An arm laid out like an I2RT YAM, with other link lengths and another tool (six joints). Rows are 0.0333 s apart.
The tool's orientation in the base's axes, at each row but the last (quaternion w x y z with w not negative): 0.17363 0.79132 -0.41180 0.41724; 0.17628 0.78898 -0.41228 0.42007; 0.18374 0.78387 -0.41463 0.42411; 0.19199 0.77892 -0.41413 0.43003; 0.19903 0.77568 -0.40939 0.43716; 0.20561 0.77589 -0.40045 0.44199
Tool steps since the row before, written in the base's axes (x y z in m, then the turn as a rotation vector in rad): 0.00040 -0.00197 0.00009 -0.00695 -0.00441 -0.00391; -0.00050 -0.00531 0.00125 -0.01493 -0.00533 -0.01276; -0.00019 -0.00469 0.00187 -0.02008 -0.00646 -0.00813; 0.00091 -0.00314 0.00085 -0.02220 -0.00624 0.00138; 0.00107 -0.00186 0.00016 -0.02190 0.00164 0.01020; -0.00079 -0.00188 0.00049 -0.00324 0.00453 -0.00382
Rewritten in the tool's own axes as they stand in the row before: 0.00120 0.00086 0.00137 -0.00308 0.00845 0.00144; 0.00352 0.00349 0.00233 -0.01222 0.01598 0.00307; 0.00379 0.00279 0.00183 -0.00940 0.02050 -0.00150; 0.00247 0.00105 0.00205 -0.00224 0.02155 -0.00802; 0.00129 0.00022 0.00171 0.00163 0.01626 -0.01787; 0.00102 0.00174 0.00060 -0.00618 0.00004 -0.00273
